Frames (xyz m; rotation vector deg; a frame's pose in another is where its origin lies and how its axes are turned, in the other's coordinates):
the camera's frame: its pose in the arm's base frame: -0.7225 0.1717 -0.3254 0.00 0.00 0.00
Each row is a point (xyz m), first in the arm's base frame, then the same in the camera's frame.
Working: the arm's base frame: its pose in the camera's frame: 0.7225 -0.1717 0.3254 0.00 0.00 0.00

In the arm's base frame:
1: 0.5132 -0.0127 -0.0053
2: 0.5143 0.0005 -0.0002
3: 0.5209 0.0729 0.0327
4: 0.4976 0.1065 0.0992
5: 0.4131 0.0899 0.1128
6: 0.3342 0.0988 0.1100
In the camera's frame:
1: 1.2357 -0.1844 0.3201
2: 1.2368 -0.1712 0.3252
3: 1.2434 -0.0988 0.3581
4: 1.2201 -0.0652 0.4246
5: 1.1356 -0.0818 0.4382
6: 1.0567 -0.0729 0.4354

